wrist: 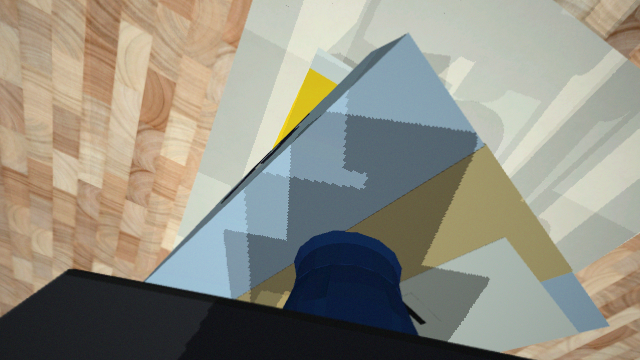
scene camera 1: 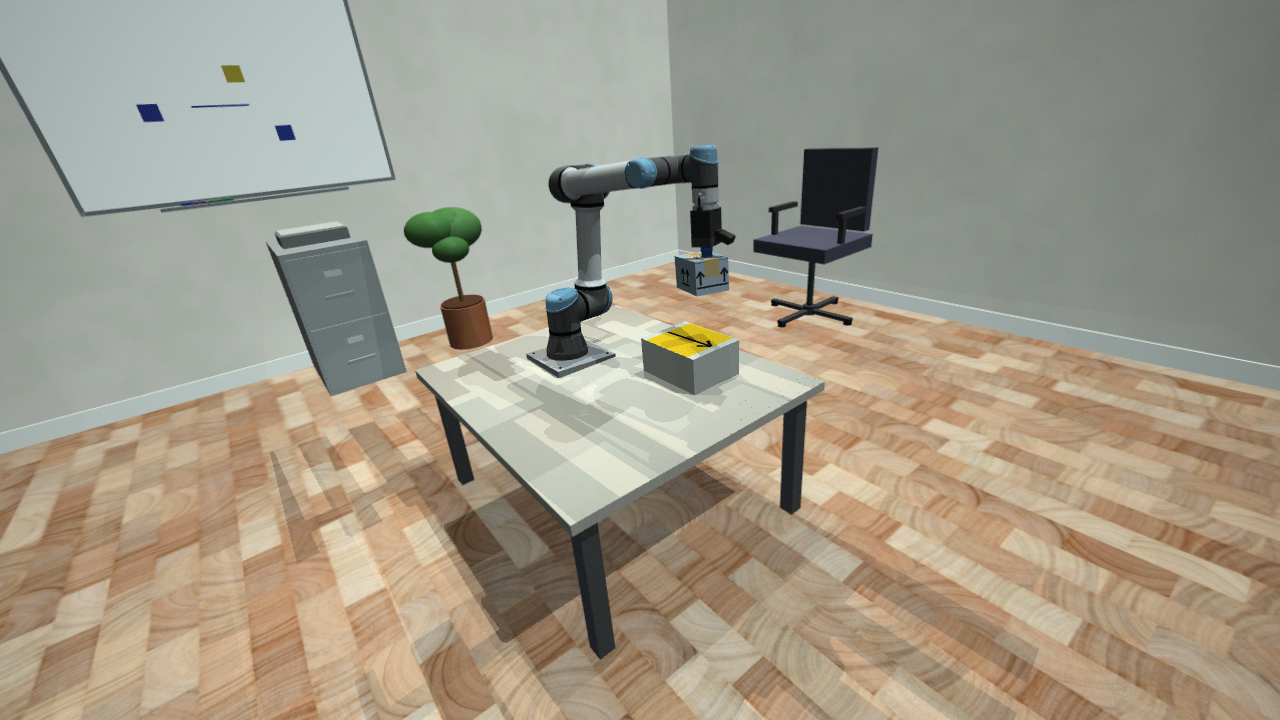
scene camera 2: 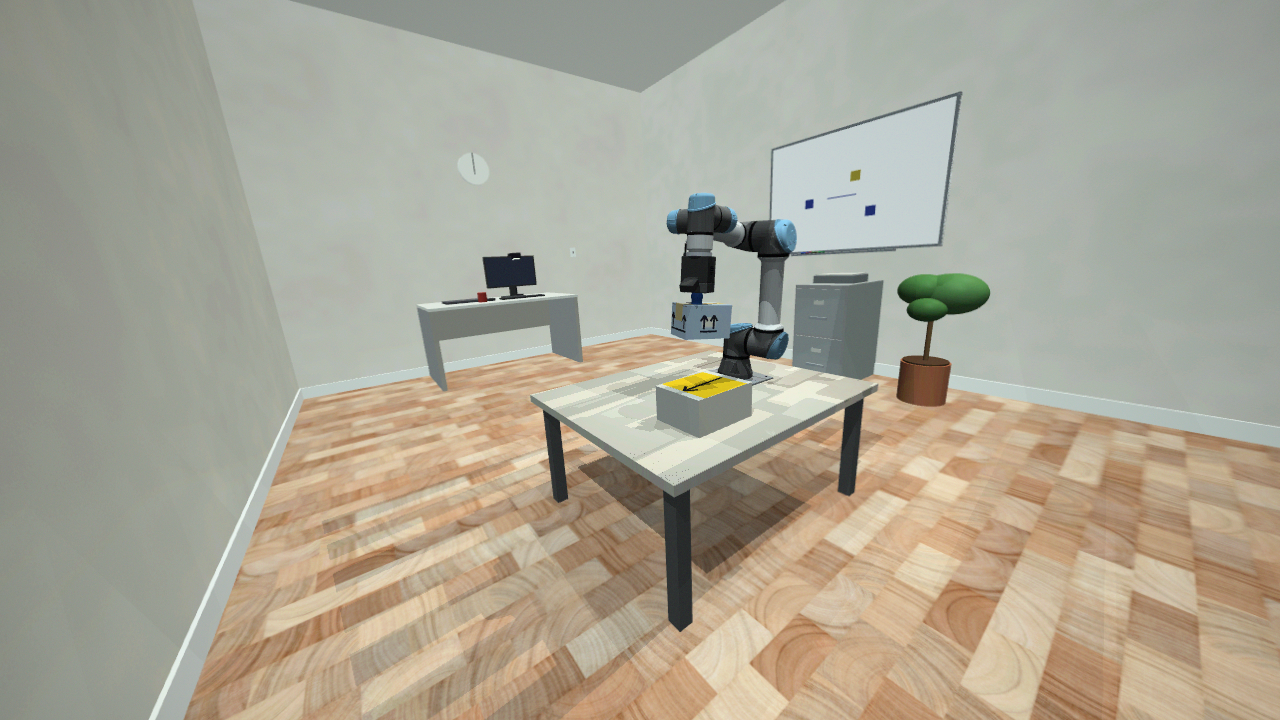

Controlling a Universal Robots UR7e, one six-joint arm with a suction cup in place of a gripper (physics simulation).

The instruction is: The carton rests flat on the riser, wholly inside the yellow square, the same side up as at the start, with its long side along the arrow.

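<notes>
A pale blue carton (scene camera 1: pixel 691 275) (scene camera 2: pixel 699 320) (wrist: pixel 400 90) with a tan tape strip, a pale label and black up-arrows on its sides hangs level in the air, with its arrows pointing up. My gripper's blue suction cup (scene camera 1: pixel 707 252) (scene camera 2: pixel 696 298) (wrist: pixel 347 270) is on the carton's top face and holds it. The grey riser (scene camera 1: pixel 666 365) (scene camera 2: pixel 682 411) stands on the table, below the carton and apart from it. On the riser's top are the yellow square (scene camera 1: pixel 685 332) (scene camera 2: pixel 723 382) (wrist: pixel 309 95) and a black arrow (scene camera 1: pixel 691 339) (scene camera 2: pixel 702 383). In the wrist view the carton hides most of the square.
The table (scene camera 1: pixel 572 483) (scene camera 2: pixel 805 407) carries the arm's base (scene camera 1: pixel 567 344) (scene camera 2: pixel 735 367) beside the riser. An office chair (scene camera 1: pixel 812 243), a grey cabinet (scene camera 1: pixel 344 313) (scene camera 2: pixel 834 326), a potted plant (scene camera 1: pixel 466 322) (scene camera 2: pixel 923 380) and a desk (scene camera 2: pixel 501 324) stand away from the table.
</notes>
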